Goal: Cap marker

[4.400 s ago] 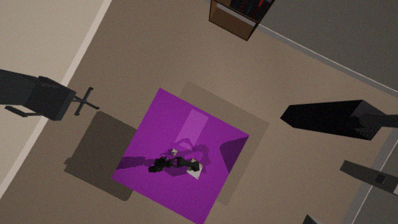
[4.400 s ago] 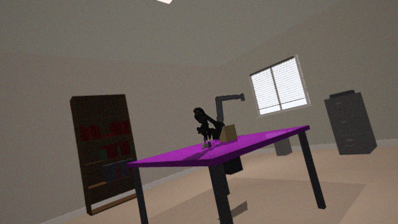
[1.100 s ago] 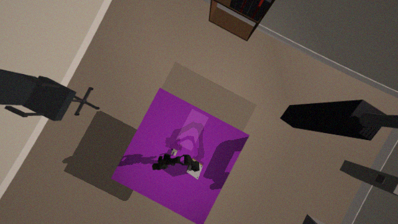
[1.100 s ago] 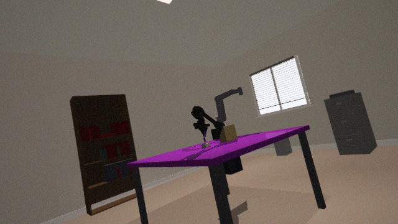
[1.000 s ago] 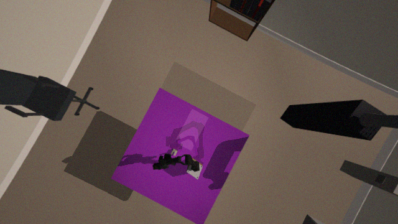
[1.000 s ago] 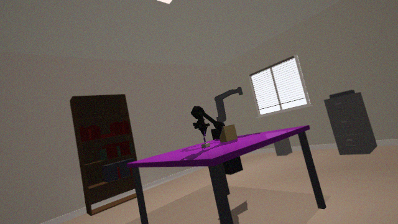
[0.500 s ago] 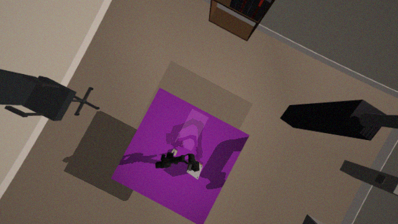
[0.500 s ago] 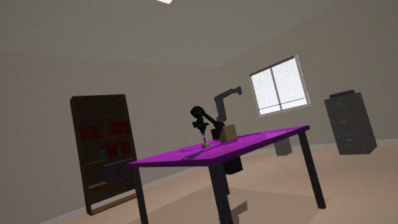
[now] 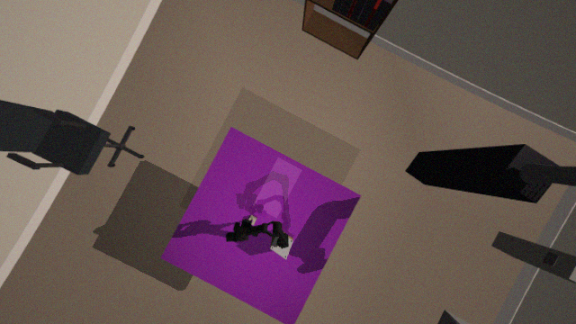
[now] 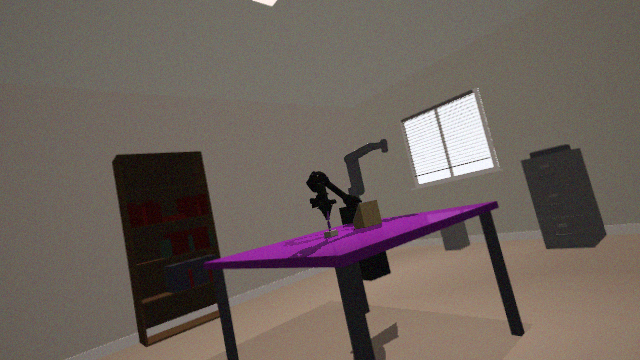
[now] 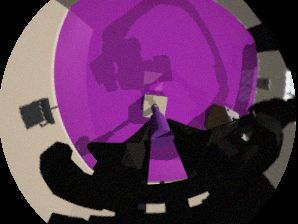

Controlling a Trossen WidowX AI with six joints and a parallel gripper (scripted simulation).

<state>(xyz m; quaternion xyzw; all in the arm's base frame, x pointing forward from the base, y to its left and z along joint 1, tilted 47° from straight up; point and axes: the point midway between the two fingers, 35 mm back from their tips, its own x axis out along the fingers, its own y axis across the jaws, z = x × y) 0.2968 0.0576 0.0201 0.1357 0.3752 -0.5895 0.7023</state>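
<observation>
Right now the holder block is 10 cm below my gripper tip. Also, from my gripper tip: purple cap 1 cm above.
</observation>
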